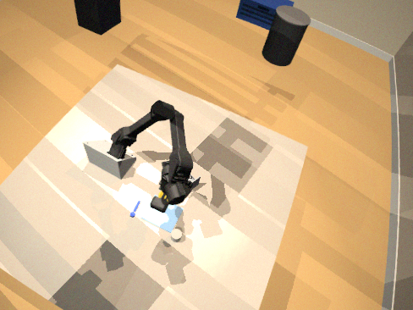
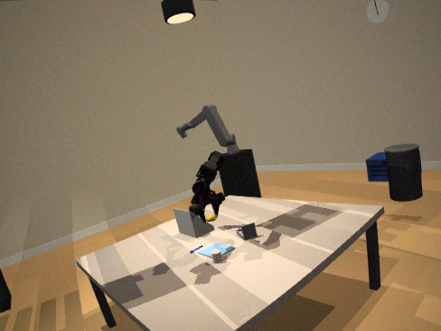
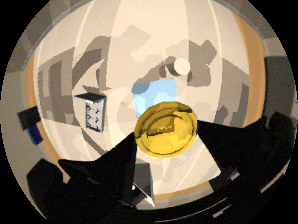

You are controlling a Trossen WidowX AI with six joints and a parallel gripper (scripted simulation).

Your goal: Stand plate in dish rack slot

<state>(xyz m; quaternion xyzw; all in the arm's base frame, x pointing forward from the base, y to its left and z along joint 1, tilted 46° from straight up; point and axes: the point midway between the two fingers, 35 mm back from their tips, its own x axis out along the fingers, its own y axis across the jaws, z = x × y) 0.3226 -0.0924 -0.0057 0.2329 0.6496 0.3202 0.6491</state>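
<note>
Now: gripper tip 200 mm to the right of the grey dish rack, 140 mm above it and 20 mm past it. The rest, counted from my gripper tip: white cup: 140 mm below, 100 mm ahead, 70 mm to the right; then yellow plate: 10 mm above; then light blue mat: 160 mm below, 10 mm to the right, 10 mm behind.
</note>
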